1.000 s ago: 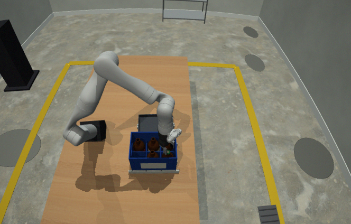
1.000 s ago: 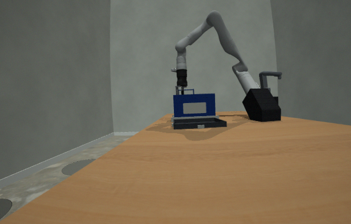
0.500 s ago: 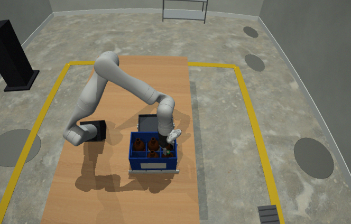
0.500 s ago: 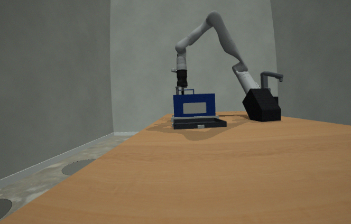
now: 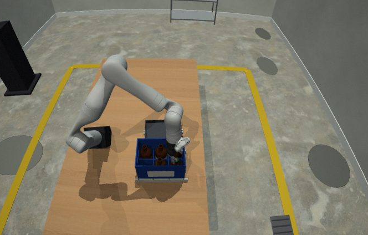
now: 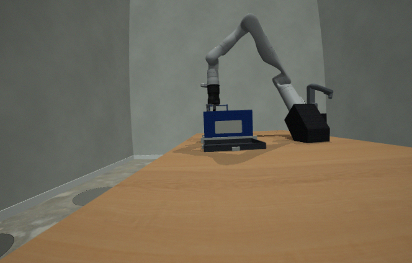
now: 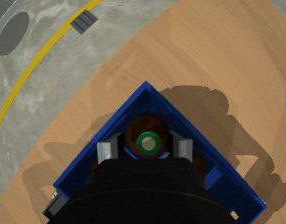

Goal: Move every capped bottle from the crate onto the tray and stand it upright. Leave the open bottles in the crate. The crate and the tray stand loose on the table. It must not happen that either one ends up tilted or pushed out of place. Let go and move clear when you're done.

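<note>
Right now the brown bottle is 90 mm below my hand. Also, from my hand: crate (90 mm behind, 50 mm to the left, 100 mm below); then dark grey tray (70 mm behind, 310 mm to the left, 170 mm below).
</note>
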